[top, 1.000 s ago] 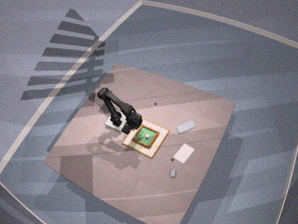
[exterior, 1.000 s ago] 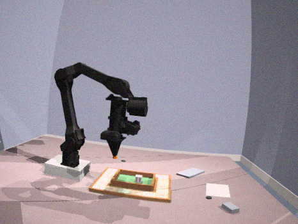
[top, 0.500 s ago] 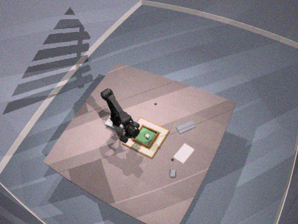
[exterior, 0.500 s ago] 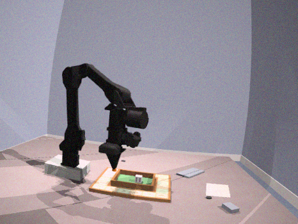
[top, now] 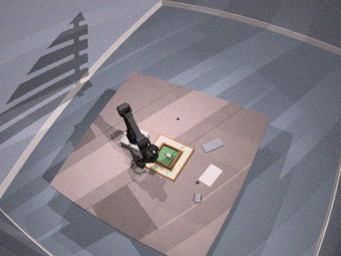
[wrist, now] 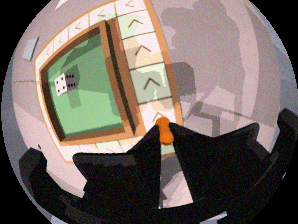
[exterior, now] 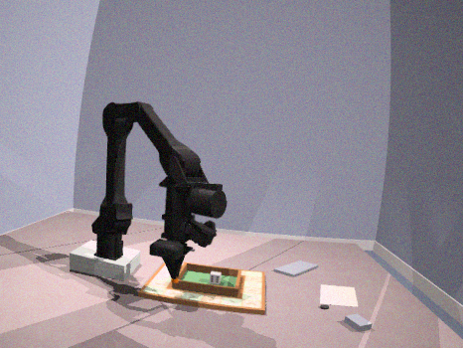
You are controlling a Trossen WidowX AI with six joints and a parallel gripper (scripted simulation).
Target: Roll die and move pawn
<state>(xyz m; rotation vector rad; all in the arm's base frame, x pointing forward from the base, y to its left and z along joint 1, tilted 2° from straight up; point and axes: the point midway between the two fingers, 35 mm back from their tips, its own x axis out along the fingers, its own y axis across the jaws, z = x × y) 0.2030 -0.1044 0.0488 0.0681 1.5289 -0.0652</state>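
My gripper tip is now 10 mm below the orange pawn. From my gripper tip the other things lie so: small grey block (420 mm ahead, 70 mm to the right, 50 mm below); then white die (120 mm to the left, 80 mm ahead, 30 mm below); then white sheet (410 mm ahead, 130 mm to the left, 50 mm below).
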